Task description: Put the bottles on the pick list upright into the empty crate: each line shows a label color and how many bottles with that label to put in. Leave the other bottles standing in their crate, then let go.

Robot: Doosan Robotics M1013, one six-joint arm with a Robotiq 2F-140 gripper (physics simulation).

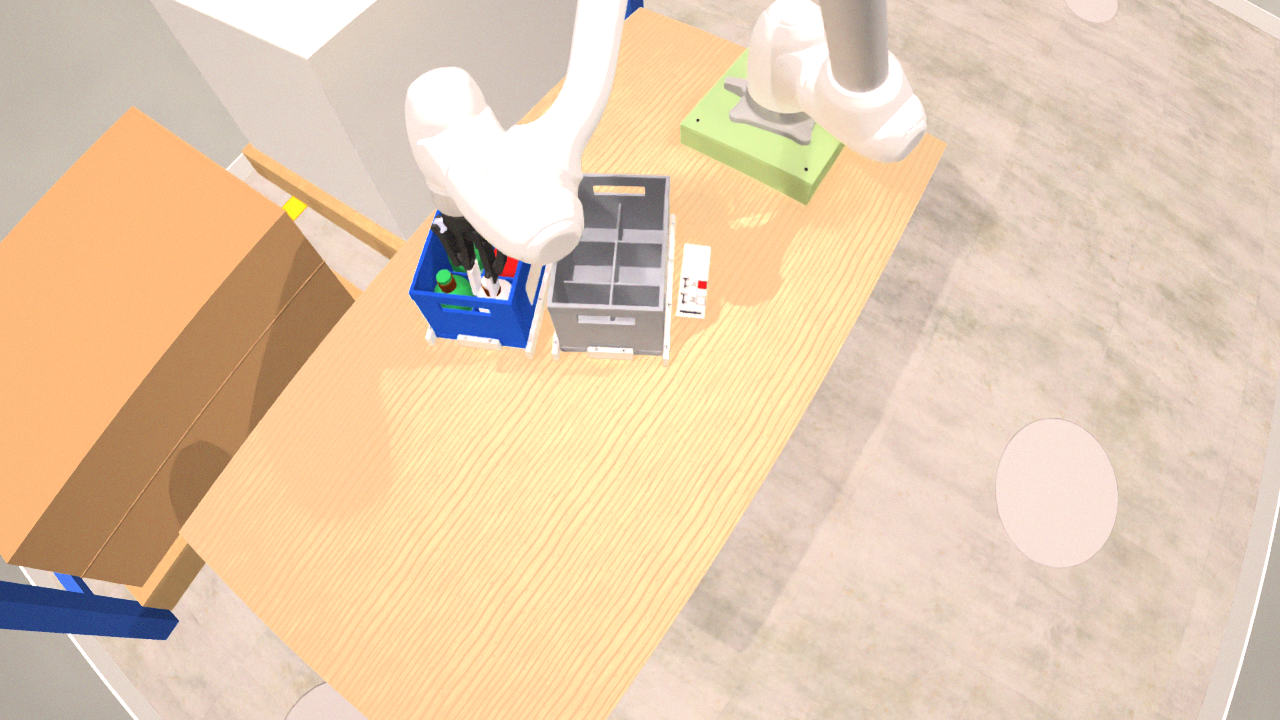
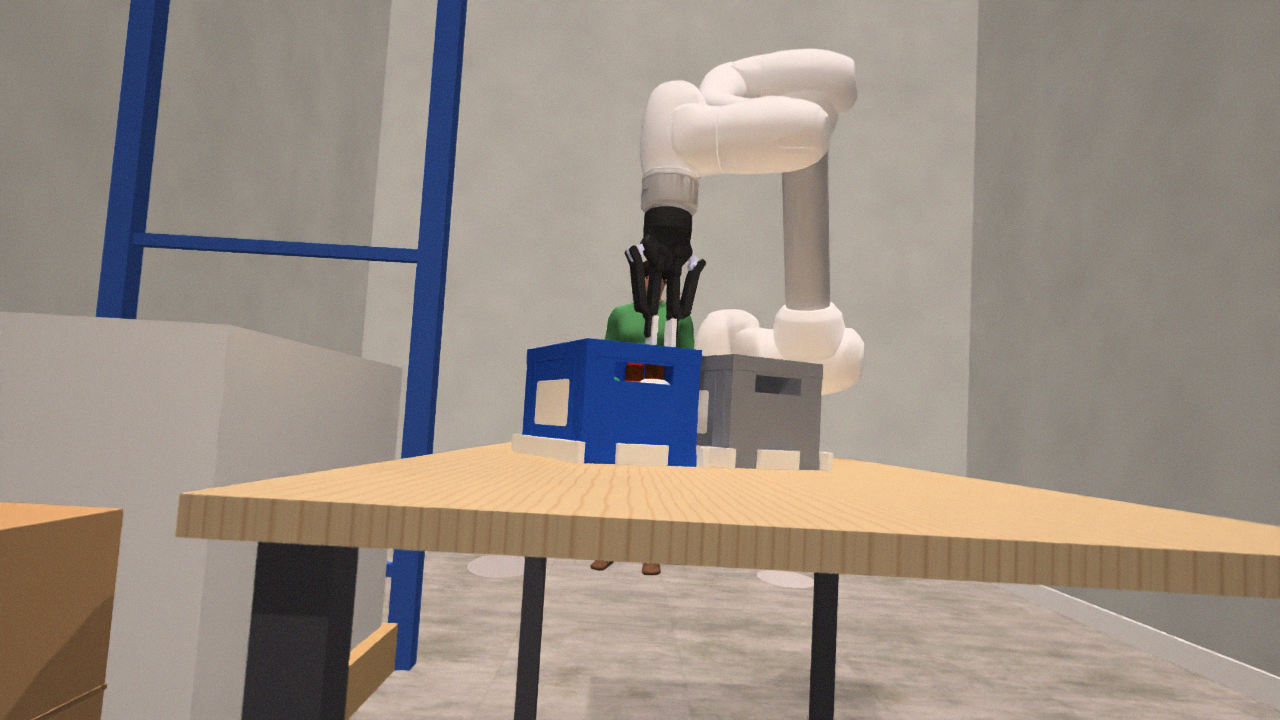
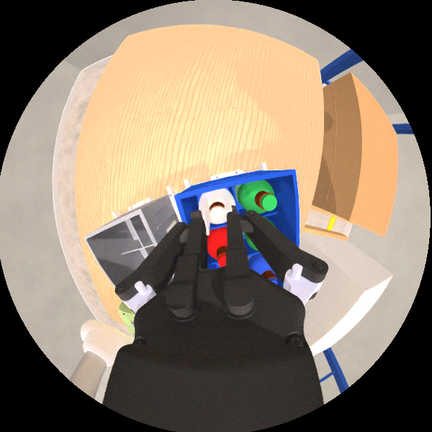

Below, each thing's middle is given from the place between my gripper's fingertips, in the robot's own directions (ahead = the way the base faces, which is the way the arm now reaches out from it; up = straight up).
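With the pick list [image 1: 695, 267] as my reference, my hand is 150 mm above it, 250 mm past it and 280 mm to the right of it.
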